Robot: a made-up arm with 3 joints. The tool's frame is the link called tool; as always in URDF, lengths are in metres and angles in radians. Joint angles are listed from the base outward.
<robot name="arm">
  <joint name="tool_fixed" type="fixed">
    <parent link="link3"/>
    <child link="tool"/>
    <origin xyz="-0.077 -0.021 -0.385"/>
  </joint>
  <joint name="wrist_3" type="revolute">
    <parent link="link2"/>
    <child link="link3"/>
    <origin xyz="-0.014 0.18 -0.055"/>
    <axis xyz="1 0 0"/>
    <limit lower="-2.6" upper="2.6"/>
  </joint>
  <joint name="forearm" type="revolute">
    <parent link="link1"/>
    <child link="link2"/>
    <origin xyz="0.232 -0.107 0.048"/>
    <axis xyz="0 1 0"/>
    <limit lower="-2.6" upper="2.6"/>
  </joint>
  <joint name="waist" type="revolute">
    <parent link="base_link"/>
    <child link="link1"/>
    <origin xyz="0 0 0.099"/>
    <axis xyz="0 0 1"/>
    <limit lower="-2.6" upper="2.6"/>
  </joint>
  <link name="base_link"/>
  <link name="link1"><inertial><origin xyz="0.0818 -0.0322 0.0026"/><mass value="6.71"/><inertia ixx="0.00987" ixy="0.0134" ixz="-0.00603" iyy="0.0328" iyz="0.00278" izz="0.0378"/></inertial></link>
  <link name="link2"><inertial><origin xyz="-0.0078 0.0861 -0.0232"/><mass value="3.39"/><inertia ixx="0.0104" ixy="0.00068" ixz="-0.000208" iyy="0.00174" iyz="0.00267" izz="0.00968"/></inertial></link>
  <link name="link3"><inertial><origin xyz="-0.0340 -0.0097 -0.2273"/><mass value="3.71"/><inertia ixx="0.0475" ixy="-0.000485" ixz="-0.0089" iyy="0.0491" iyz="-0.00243" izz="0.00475"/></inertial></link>
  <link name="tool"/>
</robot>
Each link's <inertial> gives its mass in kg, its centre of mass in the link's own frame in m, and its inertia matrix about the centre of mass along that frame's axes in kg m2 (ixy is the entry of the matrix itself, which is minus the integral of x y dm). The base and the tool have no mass. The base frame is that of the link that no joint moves.
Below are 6 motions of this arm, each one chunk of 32 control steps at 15 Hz.
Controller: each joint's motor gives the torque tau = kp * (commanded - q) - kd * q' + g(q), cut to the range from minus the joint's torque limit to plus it. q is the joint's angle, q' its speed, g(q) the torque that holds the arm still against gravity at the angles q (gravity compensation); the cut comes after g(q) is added. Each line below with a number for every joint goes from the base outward.
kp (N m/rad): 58 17 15
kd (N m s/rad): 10 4 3.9
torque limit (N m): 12 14 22
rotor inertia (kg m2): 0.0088 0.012 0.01
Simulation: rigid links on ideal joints. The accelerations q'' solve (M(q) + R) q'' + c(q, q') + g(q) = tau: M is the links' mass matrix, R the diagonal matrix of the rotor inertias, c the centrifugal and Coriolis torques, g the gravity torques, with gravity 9.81 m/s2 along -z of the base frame. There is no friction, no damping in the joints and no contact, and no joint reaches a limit. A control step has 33 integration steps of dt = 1/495 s. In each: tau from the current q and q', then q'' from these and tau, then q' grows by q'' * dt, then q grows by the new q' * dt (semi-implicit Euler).
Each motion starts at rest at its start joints. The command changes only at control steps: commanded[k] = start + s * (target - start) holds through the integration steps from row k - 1 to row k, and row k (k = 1, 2, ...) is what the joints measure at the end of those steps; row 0 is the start. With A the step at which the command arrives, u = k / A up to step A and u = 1 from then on. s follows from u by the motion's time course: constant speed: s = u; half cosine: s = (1 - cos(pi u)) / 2; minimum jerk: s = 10 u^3 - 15 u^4 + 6 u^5; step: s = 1 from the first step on.
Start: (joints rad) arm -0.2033 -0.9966 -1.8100
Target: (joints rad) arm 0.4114 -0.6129 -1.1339
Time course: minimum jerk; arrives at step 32
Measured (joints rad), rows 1 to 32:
1: -0.2033 -0.9966 -1.8100
2: -0.2031 -0.9963 -1.8098
3: -0.2023 -0.9956 -1.8093
4: -0.2004 -0.9942 -1.8081
5: -0.1968 -0.9917 -1.8055
6: -0.1910 -0.9879 -1.8012
7: -0.1825 -0.9826 -1.7945
8: -0.1711 -0.9757 -1.7851
9: -0.1564 -0.9671 -1.7726
10: -0.1384 -0.9566 -1.7567
11: -0.1172 -0.9445 -1.7374
12: -0.0929 -0.9306 -1.7147
13: -0.0657 -0.9152 -1.6887
14: -0.0361 -0.8985 -1.6597
15: -0.0043 -0.8805 -1.6280
16: 0.0291 -0.8616 -1.5940
17: 0.0638 -0.8420 -1.5581
18: 0.0991 -0.8221 -1.5209
19: 0.1346 -0.8020 -1.4830
20: 0.1697 -0.7821 -1.4448
21: 0.2038 -0.7627 -1.4071
22: 0.2365 -0.7440 -1.3703
23: 0.2673 -0.7261 -1.3350
24: 0.2957 -0.7095 -1.3017
25: 0.3213 -0.6941 -1.2709
26: 0.3438 -0.6802 -1.2429
27: 0.3630 -0.6679 -1.2181
28: 0.3788 -0.6572 -1.1968
29: 0.3913 -0.6482 -1.1789
30: 0.4005 -0.6408 -1.1646
31: 0.4068 -0.6349 -1.1536
32: 0.4106 -0.6302 -1.1456

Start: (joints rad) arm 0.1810 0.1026 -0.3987
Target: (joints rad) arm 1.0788 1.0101 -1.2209
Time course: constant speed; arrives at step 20
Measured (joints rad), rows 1 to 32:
1: 0.1912 0.1074 -0.4053
2: 0.2138 0.1210 -0.4198
3: 0.2451 0.1436 -0.4398
4: 0.2819 0.1737 -0.4640
5: 0.3218 0.2095 -0.4915
6: 0.3636 0.2495 -0.5218
7: 0.4064 0.2923 -0.5547
8: 0.4497 0.3367 -0.5897
9: 0.4934 0.3820 -0.6265
10: 0.5373 0.4278 -0.6648
11: 0.5814 0.4738 -0.7041
12: 0.6256 0.5196 -0.7442
13: 0.6699 0.5654 -0.7850
14: 0.7143 0.6110 -0.8261
15: 0.7588 0.6564 -0.8676
16: 0.8034 0.7016 -0.9092
17: 0.8480 0.7468 -0.9509
18: 0.8927 0.7918 -0.9927
19: 0.9375 0.8368 -1.0346
20: 0.9822 0.8817 -1.0764
21: 1.0181 0.9180 -1.1173
22: 1.0426 0.9448 -1.1520
23: 1.0585 0.9641 -1.1781
24: 1.0681 0.9779 -1.1962
25: 1.0738 0.9876 -1.2080
26: 1.0768 0.9943 -1.2152
27: 1.0784 0.9991 -1.2193
28: 1.0790 1.0023 -1.2213
29: 1.0792 1.0046 -1.2222
30: 1.0792 1.0062 -1.2224
31: 1.0791 1.0073 -1.2223
32: 1.0790 1.0081 -1.2221

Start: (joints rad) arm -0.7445 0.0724 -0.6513
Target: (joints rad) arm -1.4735 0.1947 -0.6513
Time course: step
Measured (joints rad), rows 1 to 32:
1: -0.8137 0.0714 -0.6327
2: -0.9931 0.0694 -0.6081
3: -1.1656 0.0804 -0.6161
4: -1.2883 0.1031 -0.6415
5: -1.3674 0.1309 -0.6645
6: -1.4156 0.1568 -0.6783
7: -1.4434 0.1763 -0.6835
8: -1.4587 0.1888 -0.6829
9: -1.4667 0.1955 -0.6792
10: -1.4706 0.1984 -0.6742
11: -1.4723 0.1991 -0.6693
12: -1.4731 0.1986 -0.6649
13: -1.4733 0.1978 -0.6612
14: -1.4733 0.1969 -0.6583
15: -1.4733 0.1962 -0.6562
16: -1.4733 0.1956 -0.6546
17: -1.4733 0.1952 -0.6535
18: -1.4733 0.1950 -0.6528
19: -1.4734 0.1948 -0.6523
20: -1.4734 0.1947 -0.6519
21: -1.4734 0.1947 -0.6517
22: -1.4734 0.1947 -0.6516
23: -1.4735 0.1947 -0.6515
24: -1.4735 0.1947 -0.6514
25: -1.4735 0.1947 -0.6514
26: -1.4735 0.1947 -0.6513
27: -1.4735 0.1947 -0.6513
28: -1.4735 0.1947 -0.6513
29: -1.4735 0.1947 -0.6513
30: -1.4735 0.1947 -0.6513
31: -1.4735 0.1947 -0.6513
32: -1.4735 0.1947 -0.6513

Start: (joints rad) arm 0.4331 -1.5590 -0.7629
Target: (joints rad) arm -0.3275 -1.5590 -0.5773
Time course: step
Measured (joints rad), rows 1 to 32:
1: 0.3889 -1.5557 -0.6988
2: 0.2908 -1.5572 -0.6064
3: 0.1563 -1.5627 -0.5287
4: 0.0150 -1.5705 -0.4973
5: -0.1107 -1.5773 -0.5081
6: -0.2136 -1.5809 -0.5409
7: -0.2908 -1.5804 -0.5801
8: -0.3429 -1.5767 -0.6156
9: -0.3731 -1.5713 -0.6416
10: -0.3858 -1.5657 -0.6561
11: -0.3862 -1.5612 -0.6596
12: -0.3789 -1.5583 -0.6543
13: -0.3677 -1.5569 -0.6433
14: -0.3555 -1.5567 -0.6295
15: -0.3442 -1.5571 -0.6152
16: -0.3347 -1.5578 -0.6021
17: -0.3276 -1.5586 -0.5912
18: -0.3229 -1.5592 -0.5827
19: -0.3203 -1.5597 -0.5769
20: -0.3194 -1.5600 -0.5733
21: -0.3198 -1.5601 -0.5715
22: -0.3209 -1.5600 -0.5711
23: -0.3223 -1.5599 -0.5716
24: -0.3239 -1.5597 -0.5727
25: -0.3253 -1.5596 -0.5739
26: -0.3265 -1.5594 -0.5752
27: -0.3274 -1.5592 -0.5762
28: -0.3280 -1.5591 -0.5771
29: -0.3283 -1.5590 -0.5777
30: -0.3284 -1.5590 -0.5780
31: -0.3284 -1.5589 -0.5782
32: -0.3283 -1.5589 -0.5782

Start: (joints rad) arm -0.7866 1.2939 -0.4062
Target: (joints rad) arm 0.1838 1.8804 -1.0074
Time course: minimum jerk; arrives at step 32
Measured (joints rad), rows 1 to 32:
1: -0.7865 1.2939 -0.4062
2: -0.7861 1.2941 -0.4062
3: -0.7845 1.2946 -0.4065
4: -0.7809 1.2958 -0.4073
5: -0.7745 1.2983 -0.4092
6: -0.7644 1.3024 -0.4126
7: -0.7502 1.3087 -0.4180
8: -0.7312 1.3175 -0.4259
9: -0.7072 1.3291 -0.4365
10: -0.6782 1.3437 -0.4502
11: -0.6442 1.3613 -0.4669
12: -0.6056 1.3820 -0.4867
13: -0.5626 1.4056 -0.5096
14: -0.5159 1.4318 -0.5353
15: -0.4660 1.4603 -0.5635
16: -0.4137 1.4907 -0.5939
17: -0.3597 1.5226 -0.6261
18: -0.3049 1.5554 -0.6597
19: -0.2500 1.5886 -0.6940
20: -0.1959 1.6219 -0.7286
21: -0.1433 1.6545 -0.7630
22: -0.0932 1.6862 -0.7965
23: -0.0461 1.7163 -0.8286
24: -0.0027 1.7444 -0.8589
25: 0.0365 1.7703 -0.8868
26: 0.0710 1.7934 -0.9121
27: 0.1005 1.8137 -0.9345
28: 0.1250 1.8309 -0.9537
29: 0.1443 1.8450 -0.9697
30: 0.1589 1.8562 -0.9825
31: 0.1691 1.8645 -0.9922
32: 0.1757 1.8704 -0.9991

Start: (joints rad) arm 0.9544 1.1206 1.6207
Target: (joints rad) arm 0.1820 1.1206 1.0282
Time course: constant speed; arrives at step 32
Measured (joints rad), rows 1 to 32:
1: 0.9499 1.1210 1.6156
2: 0.9395 1.1209 1.6059
3: 0.9240 1.1206 1.5940
4: 0.9049 1.1204 1.5811
5: 0.8833 1.1203 1.5677
6: 0.8601 1.1203 1.5539
7: 0.8361 1.1204 1.5397
8: 0.8117 1.1205 1.5250
9: 0.7872 1.1206 1.5096
10: 0.7627 1.1207 1.4936
11: 0.7383 1.1207 1.4770
12: 0.7141 1.1207 1.4599
13: 0.6899 1.1207 1.4423
14: 0.6658 1.1207 1.4245
15: 0.6417 1.1207 1.4064
16: 0.6177 1.1206 1.3881
17: 0.5936 1.1206 1.3697
18: 0.5696 1.1205 1.3513
19: 0.5455 1.1205 1.3328
20: 0.5214 1.1205 1.3143
21: 0.4972 1.1204 1.2958
22: 0.4731 1.1204 1.2773
23: 0.4490 1.1204 1.2588
24: 0.4249 1.1204 1.2403
25: 0.4007 1.1204 1.2218
26: 0.3766 1.1203 1.2033
27: 0.3524 1.1203 1.1848
28: 0.3283 1.1203 1.1663
29: 0.3042 1.1203 1.1478
30: 0.2800 1.1203 1.1293
31: 0.2559 1.1203 1.1108
32: 0.2317 1.1203 1.0923

